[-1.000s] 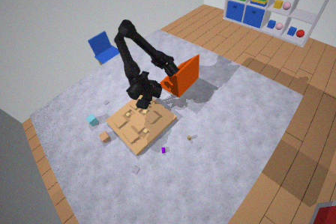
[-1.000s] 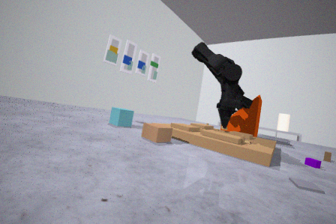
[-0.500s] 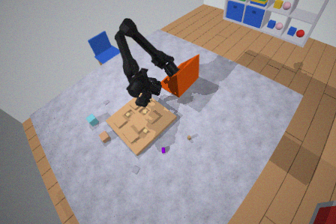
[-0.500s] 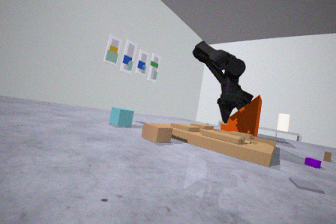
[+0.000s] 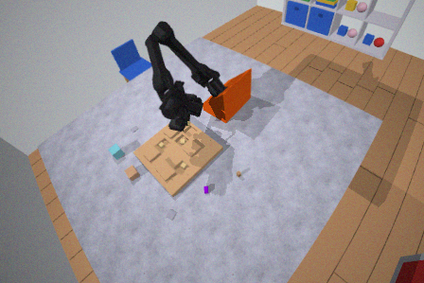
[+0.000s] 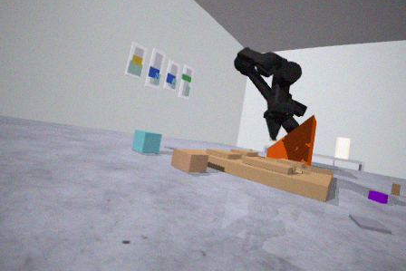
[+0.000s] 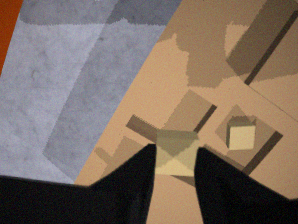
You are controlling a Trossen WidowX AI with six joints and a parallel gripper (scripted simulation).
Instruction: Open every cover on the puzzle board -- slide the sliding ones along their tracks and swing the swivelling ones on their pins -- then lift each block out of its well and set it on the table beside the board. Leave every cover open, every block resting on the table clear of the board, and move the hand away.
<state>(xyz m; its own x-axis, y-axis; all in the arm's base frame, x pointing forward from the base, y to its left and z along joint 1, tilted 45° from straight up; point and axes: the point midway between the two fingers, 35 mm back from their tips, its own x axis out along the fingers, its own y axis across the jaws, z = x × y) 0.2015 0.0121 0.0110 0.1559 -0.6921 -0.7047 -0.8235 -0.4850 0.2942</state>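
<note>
My gripper tip is 110 mm short of the tan puzzle board, 20 mm to the right of it and 60 mm above it. Also, from my gripper tip: cyan block (330 mm ahead, 160 mm to the right, 60 mm below); small brown block (20 mm behind, 310 mm to the left, 70 mm below); purple block (120 mm ahead, 270 mm to the left, 70 mm below).
</note>
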